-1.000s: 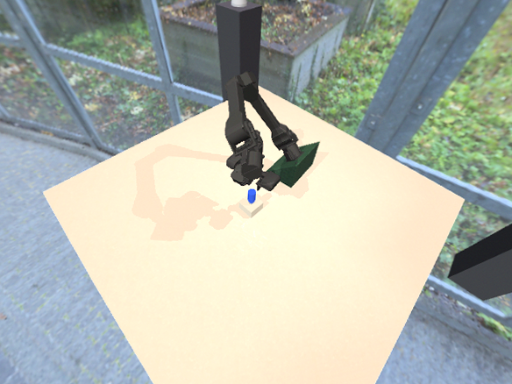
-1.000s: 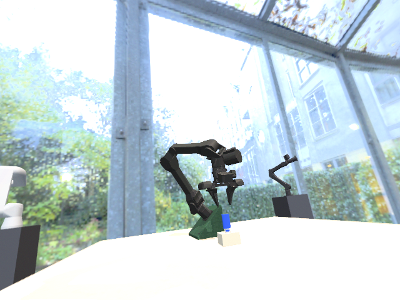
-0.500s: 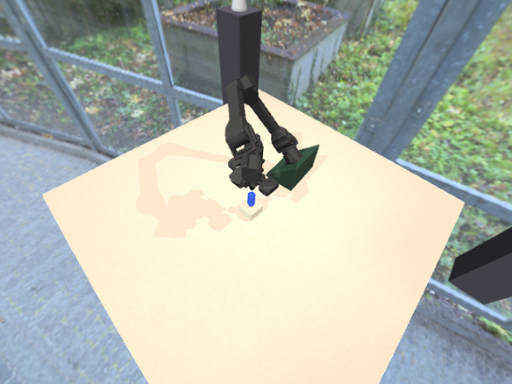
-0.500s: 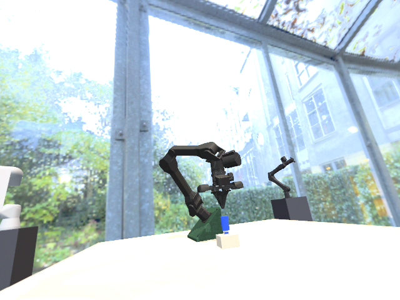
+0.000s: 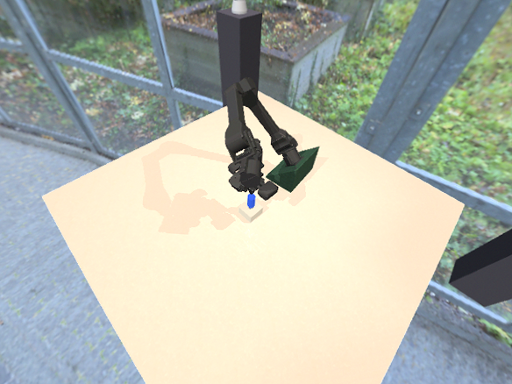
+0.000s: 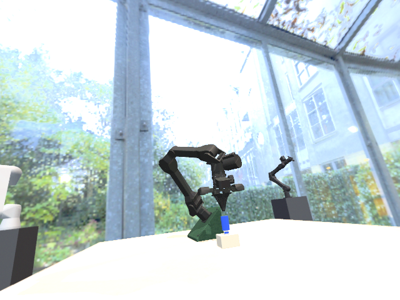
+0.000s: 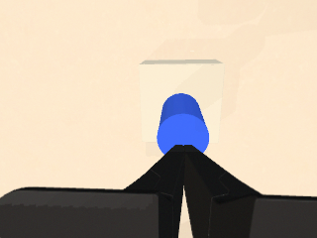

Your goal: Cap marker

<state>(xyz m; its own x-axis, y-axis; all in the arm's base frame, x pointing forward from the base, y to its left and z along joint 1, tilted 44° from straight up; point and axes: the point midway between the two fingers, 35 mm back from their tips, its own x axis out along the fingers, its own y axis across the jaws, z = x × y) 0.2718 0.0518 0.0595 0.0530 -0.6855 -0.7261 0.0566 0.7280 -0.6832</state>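
The blue cap is 4 cm below my gripper tip. The rest, counted from my gripper tip: holder block 11 cm below.
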